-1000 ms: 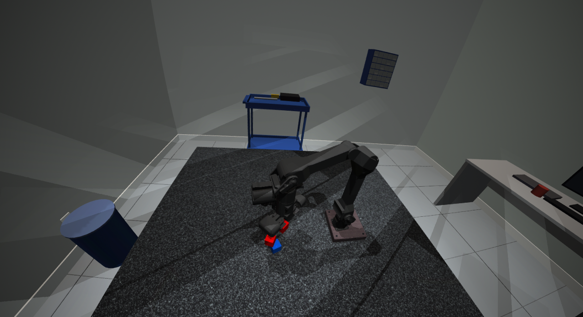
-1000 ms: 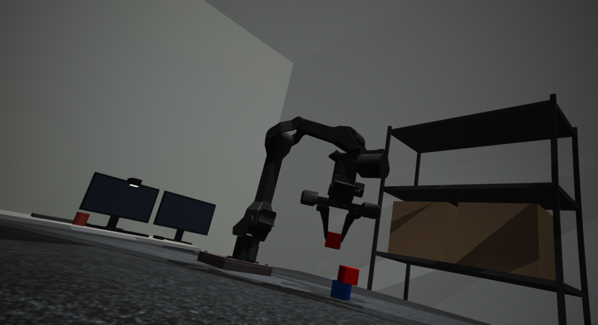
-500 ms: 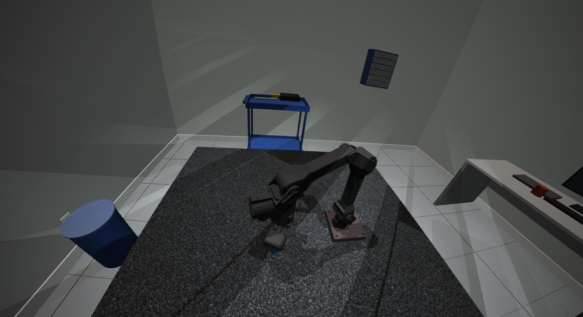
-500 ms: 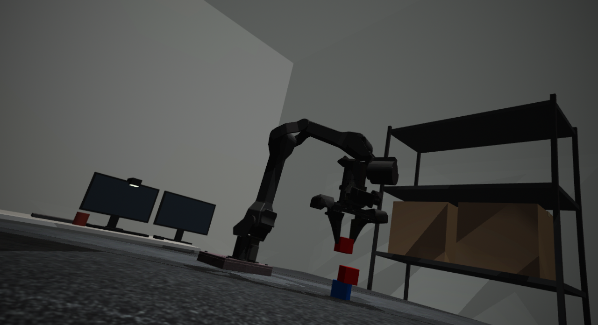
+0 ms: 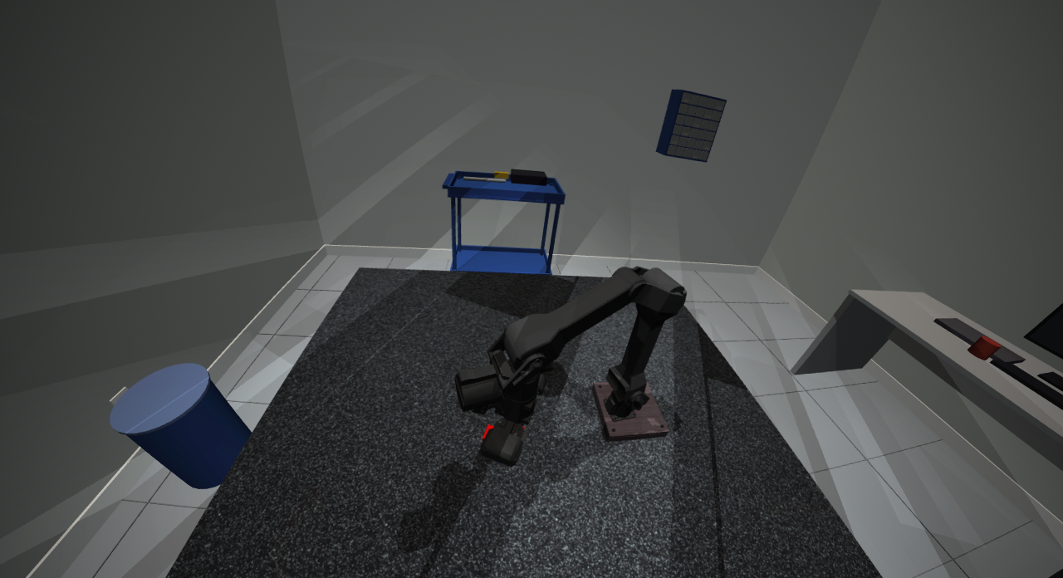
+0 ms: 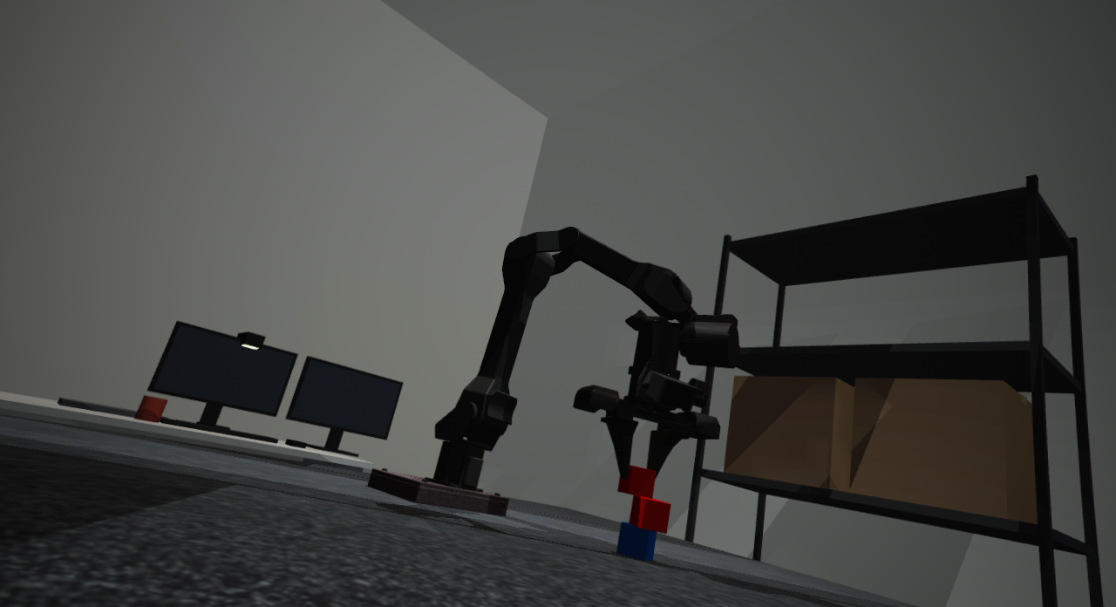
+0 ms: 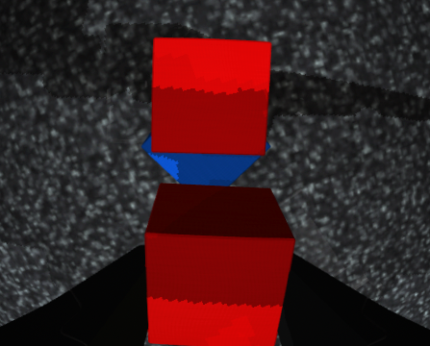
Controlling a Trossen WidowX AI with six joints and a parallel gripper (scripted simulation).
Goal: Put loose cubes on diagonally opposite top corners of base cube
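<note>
My gripper tip is 20 mm short of the blue base cube, 10 mm to the left of it and 70 mm above it.
</note>
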